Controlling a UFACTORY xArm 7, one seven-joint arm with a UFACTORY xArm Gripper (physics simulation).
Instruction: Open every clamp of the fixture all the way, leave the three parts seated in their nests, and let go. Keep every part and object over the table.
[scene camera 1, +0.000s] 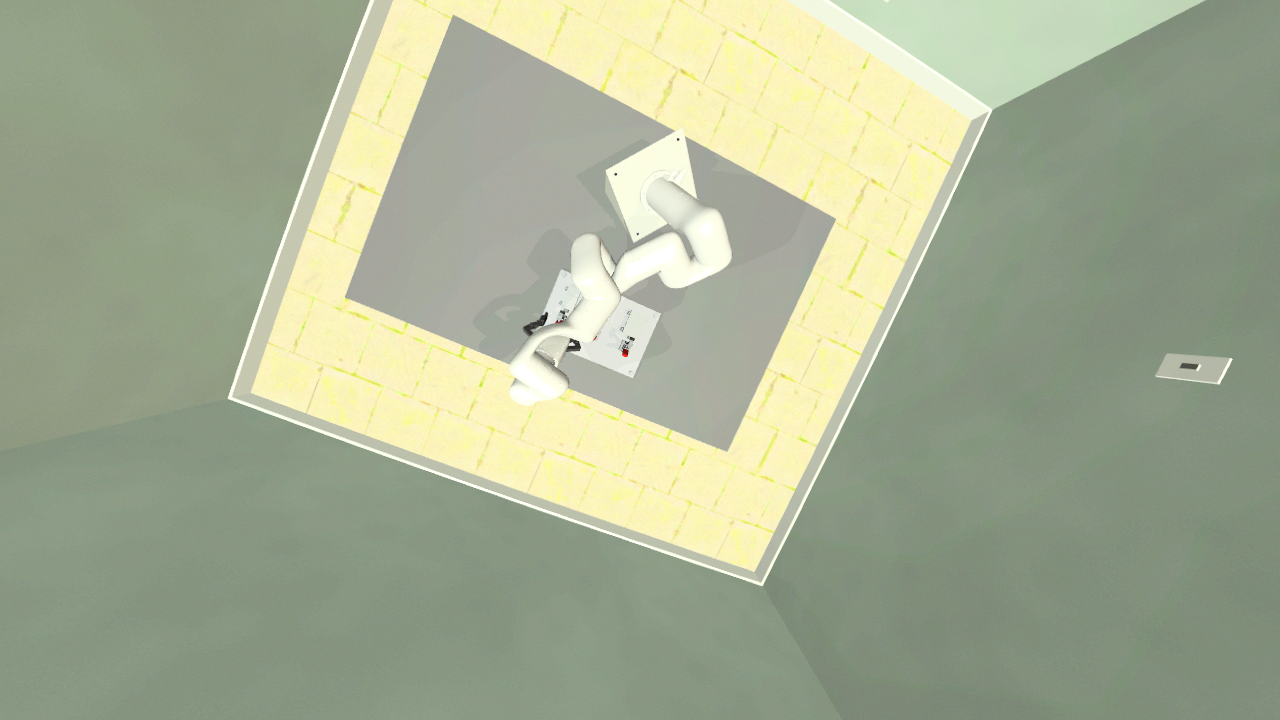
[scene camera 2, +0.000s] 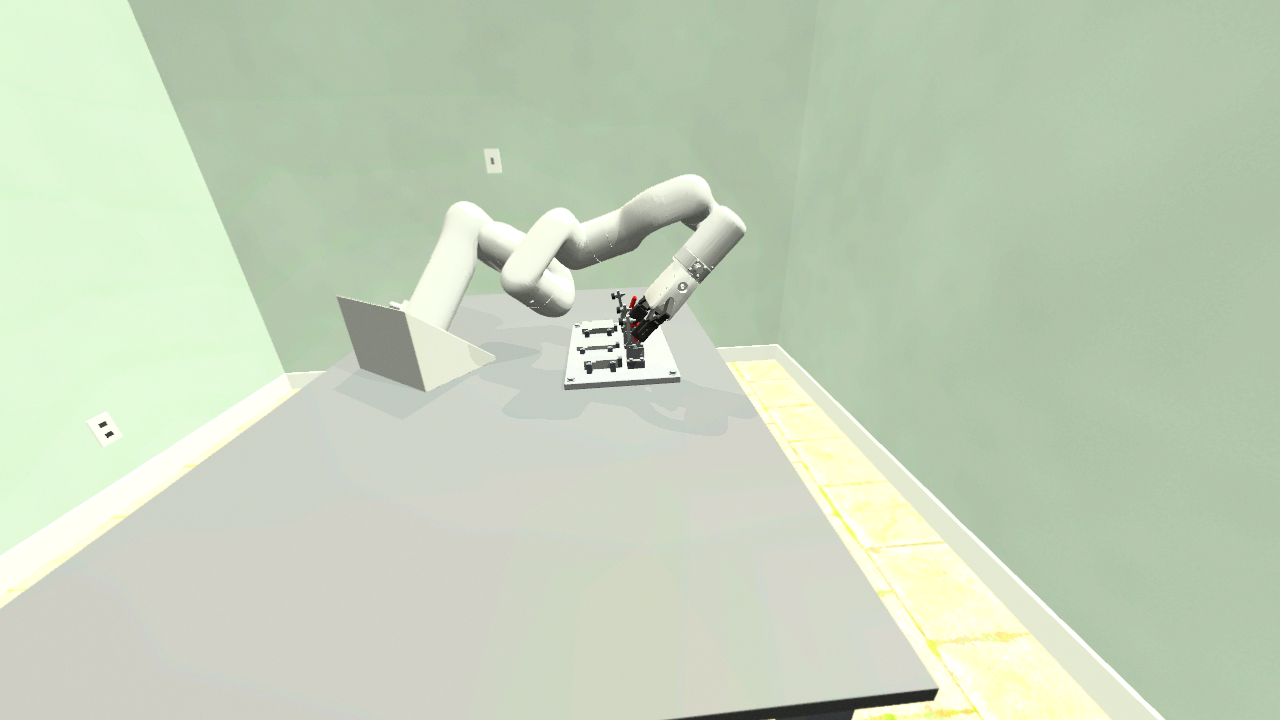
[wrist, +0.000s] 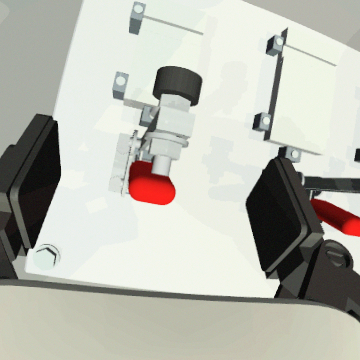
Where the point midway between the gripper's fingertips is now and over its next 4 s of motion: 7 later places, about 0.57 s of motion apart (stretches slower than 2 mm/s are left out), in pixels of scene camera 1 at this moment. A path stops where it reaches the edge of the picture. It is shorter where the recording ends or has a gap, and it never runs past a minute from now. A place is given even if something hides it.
My gripper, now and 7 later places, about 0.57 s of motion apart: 561, 320; 561, 318; 560, 317; 558, 322; 554, 332; 587, 348; 589, 343; 592, 333
